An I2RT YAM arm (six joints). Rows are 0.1 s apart.
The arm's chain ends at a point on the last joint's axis. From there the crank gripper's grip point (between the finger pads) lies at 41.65 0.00 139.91 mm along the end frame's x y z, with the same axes.
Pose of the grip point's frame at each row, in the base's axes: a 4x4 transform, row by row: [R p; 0 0 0 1], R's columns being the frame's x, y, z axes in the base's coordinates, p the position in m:
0.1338, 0.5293, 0.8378, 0.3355; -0.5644, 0.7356, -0.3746, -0.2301; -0.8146, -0.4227, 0.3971, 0.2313; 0, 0, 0, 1
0.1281, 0.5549, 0.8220, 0.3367; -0.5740, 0.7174, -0.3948, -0.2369; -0.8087, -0.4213, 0.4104, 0.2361; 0, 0, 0, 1
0.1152, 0.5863, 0.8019, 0.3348; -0.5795, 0.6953, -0.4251, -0.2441; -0.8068, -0.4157, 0.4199, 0.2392; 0, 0, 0, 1
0.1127, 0.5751, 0.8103, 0.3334; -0.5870, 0.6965, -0.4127, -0.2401; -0.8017, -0.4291, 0.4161, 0.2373; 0, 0, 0, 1
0.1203, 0.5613, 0.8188, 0.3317; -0.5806, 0.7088, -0.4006, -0.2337; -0.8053, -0.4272, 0.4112, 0.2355; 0, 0, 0, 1
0.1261, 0.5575, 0.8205, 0.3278; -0.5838, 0.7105, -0.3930, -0.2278; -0.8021, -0.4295, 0.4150, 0.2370; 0, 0, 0, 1
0.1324, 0.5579, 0.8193, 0.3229; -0.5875, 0.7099, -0.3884, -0.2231; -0.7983, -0.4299, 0.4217, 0.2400; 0, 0, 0, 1
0.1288, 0.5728, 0.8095, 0.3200; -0.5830, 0.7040, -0.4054, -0.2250; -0.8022, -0.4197, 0.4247, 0.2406; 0, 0, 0, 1
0.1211, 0.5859, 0.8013, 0.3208; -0.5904, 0.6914, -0.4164, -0.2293; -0.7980, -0.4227, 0.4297, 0.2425; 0, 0, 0, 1
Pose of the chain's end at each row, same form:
0.1338, 0.5293, 0.8378, 0.2127; -0.5644, 0.7356, -0.3746, -0.1542; -0.8146, -0.4227, 0.3971, 0.2097; 0, 0, 0, 1
0.1281, 0.5549, 0.8220, 0.2164; -0.5740, 0.7174, -0.3948, -0.1578; -0.8087, -0.4213, 0.4104, 0.2124; 0, 0, 0, 1
0.1152, 0.5863, 0.8019, 0.2178; -0.5795, 0.6953, -0.4251, -0.1605; -0.8068, -0.4157, 0.4199, 0.2141; 0, 0, 0, 1
0.1127, 0.5751, 0.8103, 0.2153; -0.5870, 0.6965, -0.4127, -0.1579; -0.8017, -0.4291, 0.4161, 0.2125; 0, 0, 0, 1
0.1203, 0.5613, 0.8188, 0.2121; -0.5806, 0.7088, -0.4006, -0.1535; -0.8053, -0.4272, 0.4112, 0.2115; 0, 0, 0, 1
0.1261, 0.5575, 0.8205, 0.2078; -0.5838, 0.7105, -0.3930, -0.1485; -0.8021, -0.4295, 0.4150, 0.2123; 0, 0, 0, 1
0.1324, 0.5579, 0.8193, 0.2028; -0.5875, 0.7099, -0.3884, -0.1443; -0.7983, -0.4299, 0.4217, 0.2142; 0, 0, 0, 1
0.1288, 0.5728, 0.8095, 0.2014; -0.5830, 0.7040, -0.4054, -0.1440; -0.8022, -0.4197, 0.4247, 0.2146; 0, 0, 0, 1
0.1211, 0.5859, 0.8013, 0.2036; -0.5904, 0.6914, -0.4164, -0.1465; -0.7980, -0.4227, 0.4297, 0.2156; 0, 0, 0, 1

